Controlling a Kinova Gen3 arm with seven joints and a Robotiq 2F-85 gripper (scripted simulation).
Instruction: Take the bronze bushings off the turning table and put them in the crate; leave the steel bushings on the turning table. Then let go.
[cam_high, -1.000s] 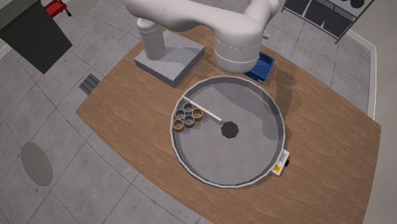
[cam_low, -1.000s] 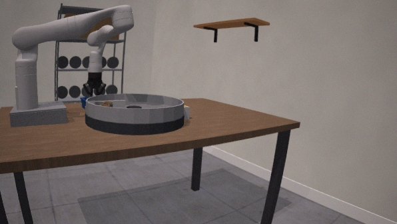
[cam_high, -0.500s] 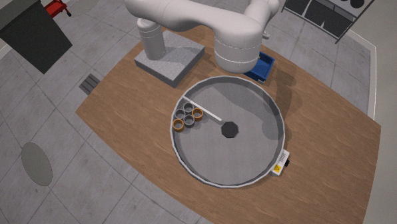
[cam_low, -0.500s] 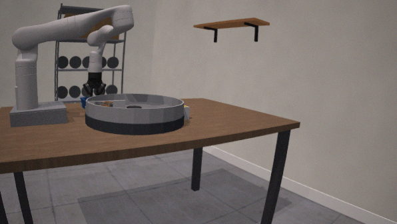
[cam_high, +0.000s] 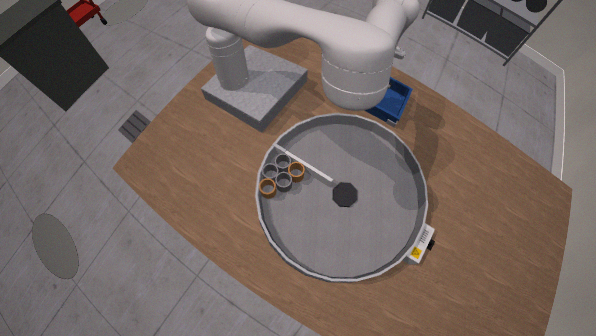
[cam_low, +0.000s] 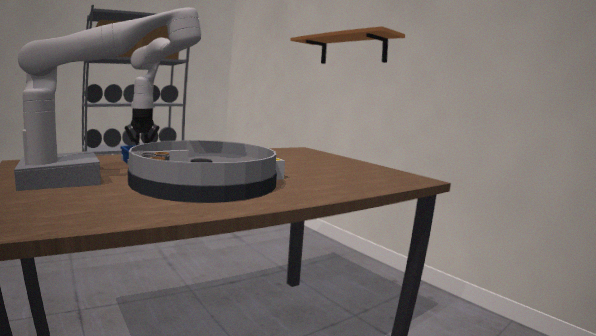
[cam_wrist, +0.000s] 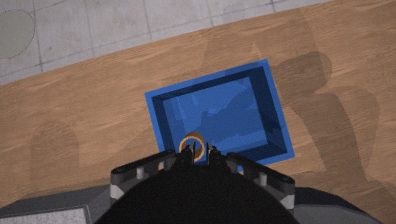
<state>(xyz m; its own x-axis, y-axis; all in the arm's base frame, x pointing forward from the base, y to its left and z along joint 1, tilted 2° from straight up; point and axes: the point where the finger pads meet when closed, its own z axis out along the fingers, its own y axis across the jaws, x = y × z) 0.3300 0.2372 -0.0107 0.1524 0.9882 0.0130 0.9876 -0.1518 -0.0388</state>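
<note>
Now: hand 4 cm to the right of the blue crate, 3 cm short of it and 3 cm above it. Round my hand: grey turning table (32 cm to the right, 14 cm ahead).
</note>
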